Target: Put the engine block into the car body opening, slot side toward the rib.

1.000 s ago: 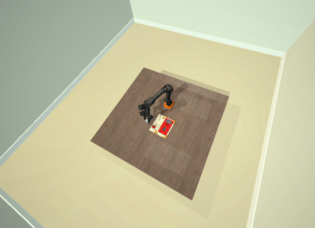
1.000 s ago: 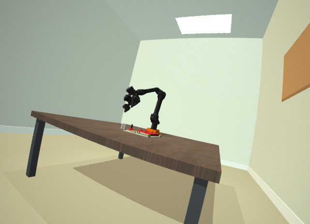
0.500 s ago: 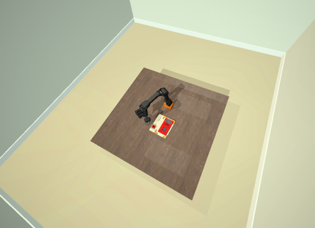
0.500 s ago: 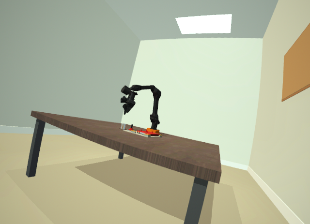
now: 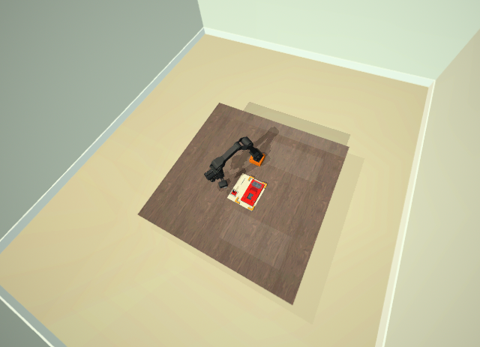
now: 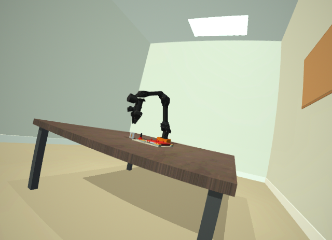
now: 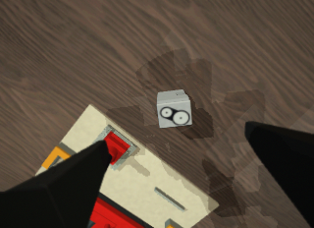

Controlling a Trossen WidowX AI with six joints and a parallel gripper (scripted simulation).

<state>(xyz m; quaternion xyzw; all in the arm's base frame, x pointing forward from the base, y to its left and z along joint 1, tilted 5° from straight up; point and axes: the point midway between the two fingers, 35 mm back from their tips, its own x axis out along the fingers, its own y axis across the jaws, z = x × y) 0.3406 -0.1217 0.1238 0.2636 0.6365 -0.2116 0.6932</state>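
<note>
My gripper tip is now 1 cm past the engine block and 9 cm above it.
</note>
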